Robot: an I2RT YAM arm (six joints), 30 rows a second.
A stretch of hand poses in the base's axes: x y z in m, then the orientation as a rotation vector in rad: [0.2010, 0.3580, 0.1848, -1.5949, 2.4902, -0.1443]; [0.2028, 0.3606, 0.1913, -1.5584, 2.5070, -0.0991]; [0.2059, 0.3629, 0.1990, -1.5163, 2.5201, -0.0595]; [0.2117, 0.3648, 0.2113, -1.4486, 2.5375, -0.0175]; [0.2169, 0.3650, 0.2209, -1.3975, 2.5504, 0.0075]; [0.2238, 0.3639, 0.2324, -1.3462, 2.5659, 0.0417]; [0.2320, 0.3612, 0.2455, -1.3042, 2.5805, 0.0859]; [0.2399, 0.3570, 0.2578, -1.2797, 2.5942, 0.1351]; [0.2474, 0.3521, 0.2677, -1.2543, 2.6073, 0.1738]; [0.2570, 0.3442, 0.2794, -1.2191, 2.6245, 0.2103]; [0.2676, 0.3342, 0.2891, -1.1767, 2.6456, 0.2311]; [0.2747, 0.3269, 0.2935, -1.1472, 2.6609, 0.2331]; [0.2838, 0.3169, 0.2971, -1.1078, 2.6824, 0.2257]
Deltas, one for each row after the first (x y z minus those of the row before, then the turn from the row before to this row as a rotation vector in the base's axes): [0.0018, 0.0026, 0.0065, 0.0319, 0.0105, -0.0236]; [0.0031, 0.0023, 0.0077, 0.0315, 0.0045, -0.0258]; [0.0058, 0.0019, 0.0123, 0.0387, -0.0009, -0.0421]; [0.0052, 0.0002, 0.0096, 0.0249, -0.0019, -0.0325]; [0.0069, -0.0011, 0.0115, 0.0290, 0.0042, -0.0330]; [0.0082, -0.0027, 0.0131, 0.0323, 0.0113, -0.0263]; [0.0079, -0.0042, 0.0123, 0.0303, 0.0194, -0.0148]; [0.0075, -0.0049, 0.0099, 0.0242, 0.0158, -0.0160]; [0.0096, -0.0079, 0.0117, 0.0234, 0.0160, -0.0234]; [0.0106, -0.0100, 0.0097, 0.0140, 0.0124, -0.0301]; [0.0071, -0.0073, 0.0044, 0.0019, 0.0053, -0.0221]; [0.0091, -0.0100, 0.0036, -0.0040, 0.0052, -0.0305]
